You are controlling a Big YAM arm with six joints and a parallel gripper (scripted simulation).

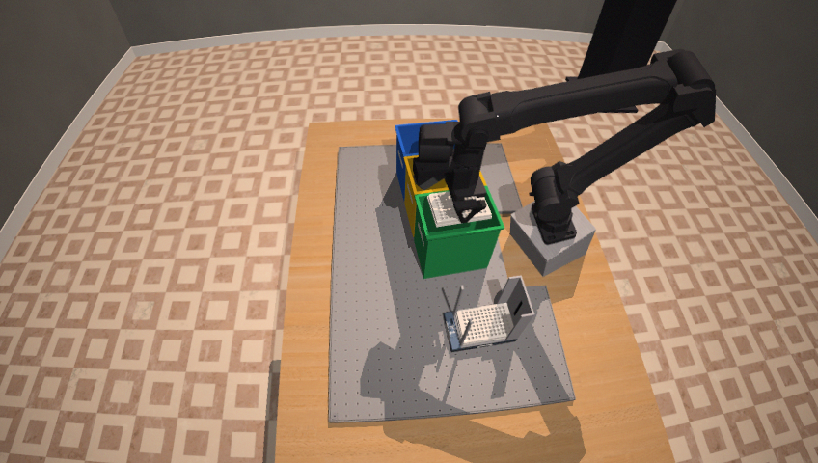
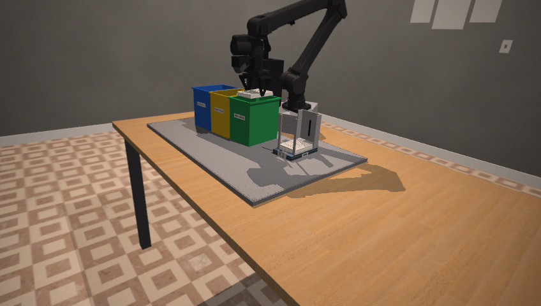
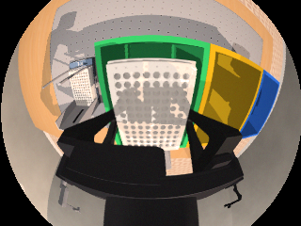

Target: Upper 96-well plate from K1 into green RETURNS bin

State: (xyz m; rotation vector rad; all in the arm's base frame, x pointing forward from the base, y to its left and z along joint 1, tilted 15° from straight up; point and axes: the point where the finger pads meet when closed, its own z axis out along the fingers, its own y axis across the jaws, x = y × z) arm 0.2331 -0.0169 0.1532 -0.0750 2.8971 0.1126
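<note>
Now: the white 96-well plate right at my hand. Also, from my hand: yellow bin (130 mm to the right, 110 mm below, 10 mm ahead); blue bin (260 mm to the right, 110 mm below, 10 mm ahead); green bin (110 mm below).
</note>
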